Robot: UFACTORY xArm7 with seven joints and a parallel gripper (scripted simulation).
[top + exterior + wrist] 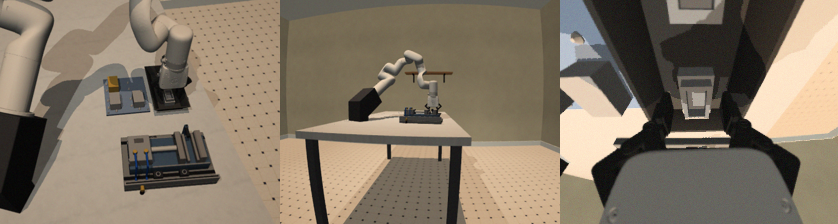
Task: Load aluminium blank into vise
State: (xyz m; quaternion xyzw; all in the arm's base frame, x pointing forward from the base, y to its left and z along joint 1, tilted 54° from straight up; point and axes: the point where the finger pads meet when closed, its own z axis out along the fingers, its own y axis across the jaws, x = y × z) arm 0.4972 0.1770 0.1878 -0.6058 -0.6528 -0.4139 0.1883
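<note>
Now: the brass blank 23 cm behind my hand, 5 cm to the left of it and 3 cm below it. From my hand the other things lie so: hosed end block (28 cm to the right, 10 cm behind, 2 cm above).
</note>
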